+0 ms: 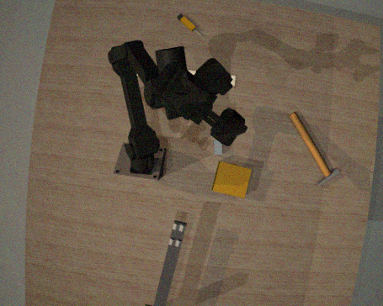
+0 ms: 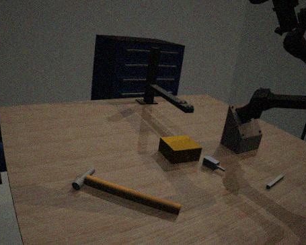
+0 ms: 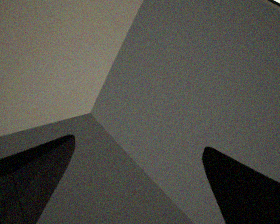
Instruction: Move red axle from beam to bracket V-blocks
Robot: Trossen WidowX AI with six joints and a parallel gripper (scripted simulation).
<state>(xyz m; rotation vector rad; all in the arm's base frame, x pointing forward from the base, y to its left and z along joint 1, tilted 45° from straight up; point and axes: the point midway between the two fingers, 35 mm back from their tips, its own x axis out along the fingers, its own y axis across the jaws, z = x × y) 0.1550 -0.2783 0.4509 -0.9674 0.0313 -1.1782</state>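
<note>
The grey block is 3 cm ahead of my gripper tip, 2 cm to the right of it and 65 cm below it. From my gripper tip the other things lie so: yellow beam 9 cm ahead, 14 cm to the right, 64 cm below; then grey bar 10 cm behind, 15 cm to the left, 66 cm below; then yellow screwdriver 9 cm behind, 40 cm to the left, 66 cm below.
</note>
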